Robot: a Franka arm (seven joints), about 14 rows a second.
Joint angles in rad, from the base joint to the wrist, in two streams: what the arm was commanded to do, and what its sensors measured. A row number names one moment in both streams.
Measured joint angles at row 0:
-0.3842, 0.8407, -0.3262, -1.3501, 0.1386, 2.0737, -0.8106
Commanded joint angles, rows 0 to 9:
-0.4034, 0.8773, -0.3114, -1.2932, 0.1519, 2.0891, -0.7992
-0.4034, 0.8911, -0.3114, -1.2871, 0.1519, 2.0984, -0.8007
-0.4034, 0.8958, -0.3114, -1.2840, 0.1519, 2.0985, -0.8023
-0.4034, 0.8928, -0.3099, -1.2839, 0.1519, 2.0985, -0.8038
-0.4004, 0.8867, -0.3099, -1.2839, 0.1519, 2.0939, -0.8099
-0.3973, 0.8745, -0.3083, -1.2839, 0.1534, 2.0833, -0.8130
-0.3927, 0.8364, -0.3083, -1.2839, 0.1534, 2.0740, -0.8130
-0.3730, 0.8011, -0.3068, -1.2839, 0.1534, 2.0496, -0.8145
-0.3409, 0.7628, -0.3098, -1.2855, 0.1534, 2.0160, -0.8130
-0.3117, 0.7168, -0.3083, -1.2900, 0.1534, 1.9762, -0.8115
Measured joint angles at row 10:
-0.3629, 0.8190, -0.3093, -1.2680, 0.1414, 2.0530, -0.8097
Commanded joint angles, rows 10 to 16:
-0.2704, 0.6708, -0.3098, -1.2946, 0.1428, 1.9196, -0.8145
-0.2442, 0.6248, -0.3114, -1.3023, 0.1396, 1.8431, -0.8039
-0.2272, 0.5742, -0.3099, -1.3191, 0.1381, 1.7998, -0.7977
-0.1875, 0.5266, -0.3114, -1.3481, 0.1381, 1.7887, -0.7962
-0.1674, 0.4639, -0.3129, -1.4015, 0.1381, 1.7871, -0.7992
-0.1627, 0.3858, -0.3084, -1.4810, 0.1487, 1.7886, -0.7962
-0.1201, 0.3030, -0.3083, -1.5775, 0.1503, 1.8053, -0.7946
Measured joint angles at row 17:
-0.1645, 0.4804, -0.3059, -1.3556, 0.1421, 1.7739, -0.7928
